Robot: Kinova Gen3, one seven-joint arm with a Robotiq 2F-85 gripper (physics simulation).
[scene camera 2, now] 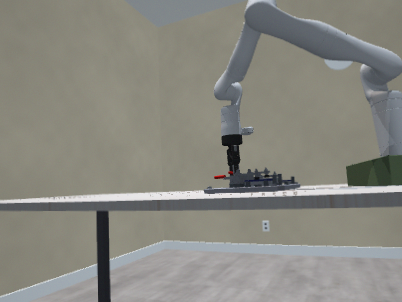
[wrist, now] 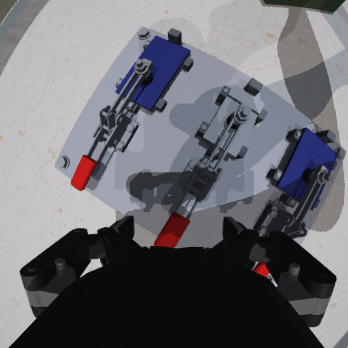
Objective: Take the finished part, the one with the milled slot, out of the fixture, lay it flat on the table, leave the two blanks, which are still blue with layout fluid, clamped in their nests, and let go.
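Places are measured from the arm's base along level axes (x left, y back, z up), in centimetres.
Pixels of known places: gripper, fingertip midpoint: (wrist: 177, 226); arm's base, link origin: (scene camera 2: 398, 158).
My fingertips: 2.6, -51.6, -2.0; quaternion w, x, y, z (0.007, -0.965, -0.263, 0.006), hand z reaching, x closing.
Observation:
Ahead of a thing's pixels: the offset from my fingertips to its top centre, as dx, dy, dz. Level surfaces: height alone.
The finished part @(-0.4, +12.3, -1.4) (wrist: 220, 125) is the bare grey block in the middle nest of the fixture (wrist: 90, 117) (scene camera 2: 217, 190). The middle clamp's arm lies over it; its slot cannot be made out. One blue blank @(-11.4, +13.2, -2.5) (wrist: 169, 67) sits in the upper-left nest and another blue blank @(+10.6, +12.8, -2.0) (wrist: 304, 159) in the right nest, each with a clamp arm over it. My gripper (wrist: 177, 226) (scene camera 2: 233, 173) is open and empty, pointing down, low at the handle side of the fixture. The middle clamp's red handle @(-0.4, -0.3, +1.8) (wrist: 172, 231) shows between its fingers in the wrist view. Finger height over the handle is unclear.
The left clamp's red handle @(-11.4, -0.7, -0.4) (wrist: 83, 172) points to the lower left. The right clamp's red handle @(+10.6, -0.7, +0.2) (wrist: 261, 270) is partly hidden by the gripper. Posts and bolt heads stand up around the nests. The green robot base (scene camera 2: 367, 172) (wrist: 310, 4) is beyond the fixture on the table @(dz -5.6) (scene camera 2: 125, 197).

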